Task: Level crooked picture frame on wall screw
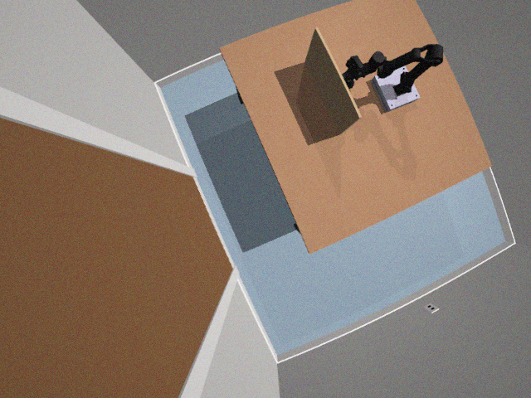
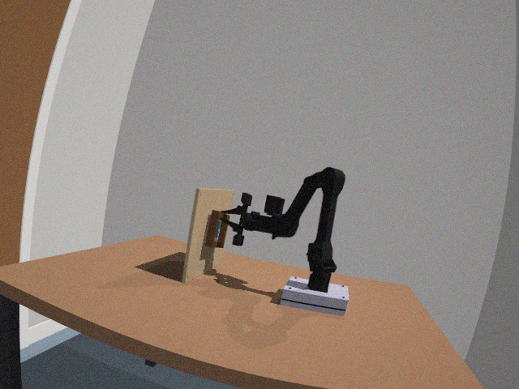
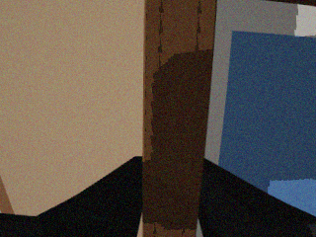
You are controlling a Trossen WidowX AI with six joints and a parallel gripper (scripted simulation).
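Now: gripper tip 5 cm above the picture frame and 1 cm to the right of it. From my gripper tip the other things lie so: wall panel 7 cm below, 2 cm ahead, 1 cm to the right.
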